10 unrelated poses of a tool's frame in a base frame.
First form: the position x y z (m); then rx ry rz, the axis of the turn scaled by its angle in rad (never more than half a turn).
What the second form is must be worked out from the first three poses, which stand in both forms.
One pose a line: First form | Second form
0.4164, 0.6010, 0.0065, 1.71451, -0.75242, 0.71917 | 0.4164, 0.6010, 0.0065, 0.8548, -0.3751, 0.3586, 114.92
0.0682, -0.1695, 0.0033, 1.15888, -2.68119, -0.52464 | 0.0682, -0.1695, 0.0033, 0.3905, -0.9035, -0.1768, 170.03
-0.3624, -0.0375, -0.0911, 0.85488, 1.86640, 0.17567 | -0.3624, -0.0375, -0.0911, 0.4149, 0.9059, 0.0853, 118.05
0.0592, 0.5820, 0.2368, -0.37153, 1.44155, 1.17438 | 0.0592, 0.5820, 0.2368, -0.1959, 0.7603, 0.6194, 108.64
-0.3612, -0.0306, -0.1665, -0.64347, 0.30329, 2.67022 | -0.3612, -0.0306, -0.1665, -0.2329, 0.1098, 0.9663, 158.33
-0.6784, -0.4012, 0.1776, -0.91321, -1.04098, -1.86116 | -0.6784, -0.4012, 0.1776, -0.3937, -0.4487, -0.8023, 132.92
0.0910, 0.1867, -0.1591, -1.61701, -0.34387, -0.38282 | 0.0910, 0.1867, -0.1591, -0.9529, -0.2026, -0.2256, 97.23
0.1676, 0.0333, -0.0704, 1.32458, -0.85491, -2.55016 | 0.1676, 0.0333, -0.0704, 0.4418, -0.2851, -0.8506, 171.78
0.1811, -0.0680, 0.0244, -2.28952, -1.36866, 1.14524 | 0.1811, -0.0680, 0.0244, -0.7887, -0.4715, 0.3945, 166.32
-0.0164, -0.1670, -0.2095, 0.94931, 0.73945, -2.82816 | -0.0164, -0.1670, -0.2095, 0.3089, 0.2406, -0.9202, 176.10
